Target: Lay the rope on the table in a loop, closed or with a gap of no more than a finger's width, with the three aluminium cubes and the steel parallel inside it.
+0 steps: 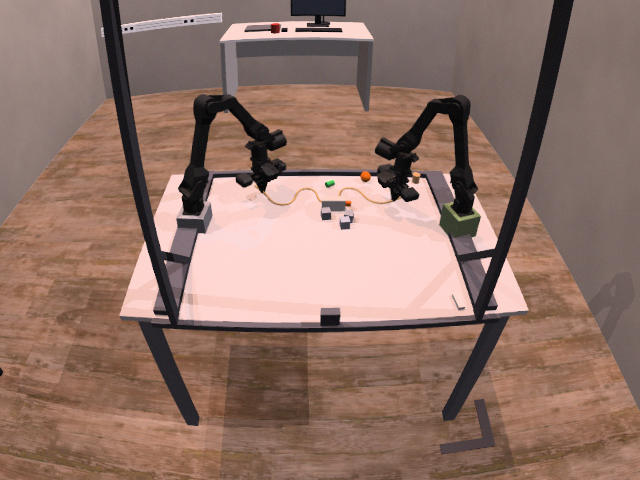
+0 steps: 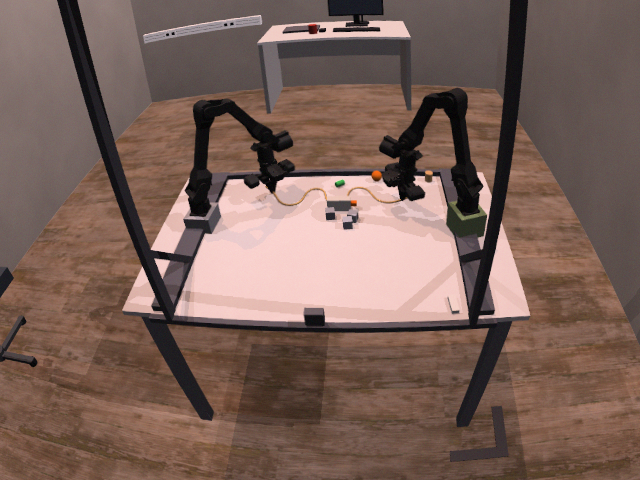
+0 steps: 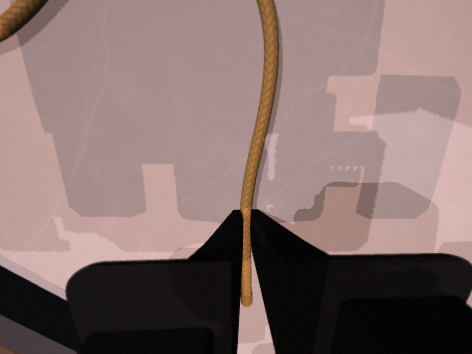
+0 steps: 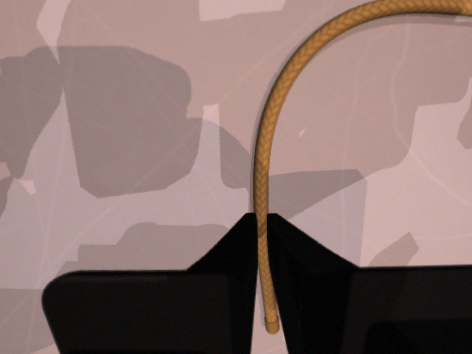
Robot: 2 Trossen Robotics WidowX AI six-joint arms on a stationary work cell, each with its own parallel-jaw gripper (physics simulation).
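Frame: origin at the left arm's base, x ahead, y left, z up, level; metres.
Seen in the pictures: left gripper, fingertip midpoint: (image 1: 262, 192) (image 2: 273, 192) (image 3: 245, 217); right gripper, fingertip midpoint: (image 1: 393, 200) (image 2: 401, 199) (image 4: 261, 223); left arm's base, link origin: (image 1: 193, 209) (image 2: 200, 210); right arm's base, link origin: (image 1: 462, 210) (image 2: 467, 208).
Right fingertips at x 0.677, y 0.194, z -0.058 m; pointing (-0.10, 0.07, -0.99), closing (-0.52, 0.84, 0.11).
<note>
Pixels of each thing's top centre, then the offset from my right fingertips to it. "pt": a spot on its surface instead.
- grey steel parallel, top centre: (image 2: 341, 198) (image 1: 336, 198) 0.204 m back, 0.072 m right, 0.043 m up
- green cylinder, top centre: (image 2: 339, 180) (image 1: 329, 181) 0.233 m back, 0.072 m left, 0.020 m up
- orange ball, top centre: (image 2: 376, 171) (image 1: 365, 172) 0.100 m back, 0.121 m left, 0.038 m up
- tan cylinder, top centre: (image 2: 428, 172) (image 1: 416, 174) 0.100 m ahead, 0.145 m left, 0.033 m up
- small orange piece, surface spot: (image 2: 353, 203) (image 1: 348, 203) pt 0.164 m back, 0.074 m right, 0.025 m up
- thin pale bar, top centre: (image 2: 453, 302) (image 1: 459, 299) 0.170 m ahead, 0.488 m right, 0.010 m up
The tan rope (image 1: 281, 204) (image 2: 292, 205) (image 3: 270, 60) (image 4: 261, 165) lies in an open wavy line across the back of the table; its middle is partly hidden behind the grey steel parallel (image 1: 333, 205) (image 2: 338, 205). Three aluminium cubes (image 1: 325, 213) (image 1: 344, 222) (image 2: 329, 213) (image 2: 347, 222) sit in front of the parallel. My left gripper (image 1: 262, 190) (image 2: 272, 190) (image 3: 245, 217) is shut on the rope near its left end. My right gripper (image 1: 394, 197) (image 2: 403, 196) (image 4: 261, 223) is shut on the rope near its right end. Both tips are low at the table.
A green cylinder (image 1: 329, 183) (image 2: 339, 182), an orange ball (image 1: 365, 176) (image 2: 376, 175) and a tan cylinder (image 1: 416, 177) (image 2: 428, 176) are behind the rope. A small orange piece (image 1: 347, 203) (image 2: 353, 203) is at the parallel's right end. A thin pale bar (image 1: 458, 302) (image 2: 452, 304) lies front right.
</note>
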